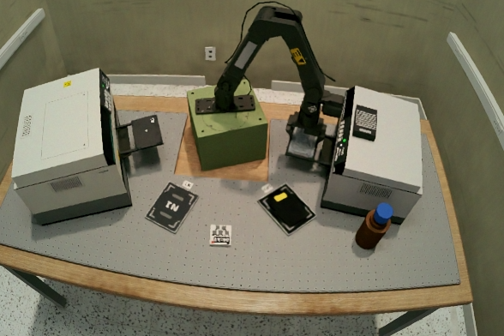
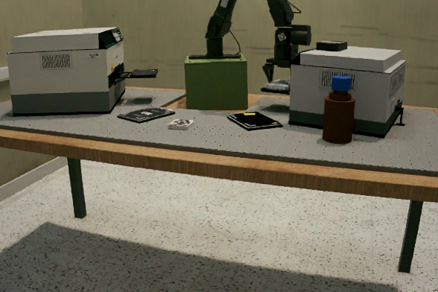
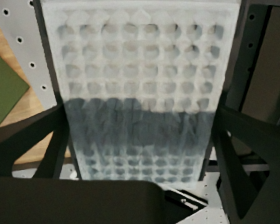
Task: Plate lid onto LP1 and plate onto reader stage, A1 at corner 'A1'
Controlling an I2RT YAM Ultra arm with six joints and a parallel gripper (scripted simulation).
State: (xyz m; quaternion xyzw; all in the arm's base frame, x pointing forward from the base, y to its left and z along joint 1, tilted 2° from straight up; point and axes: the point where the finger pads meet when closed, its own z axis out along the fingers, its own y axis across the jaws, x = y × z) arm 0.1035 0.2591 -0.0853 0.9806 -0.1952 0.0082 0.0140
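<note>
Now: hand right at the clear well plate. Also, from my hand: lid (22 cm ahead, 8 cm to the right, 8 cm below).
</note>
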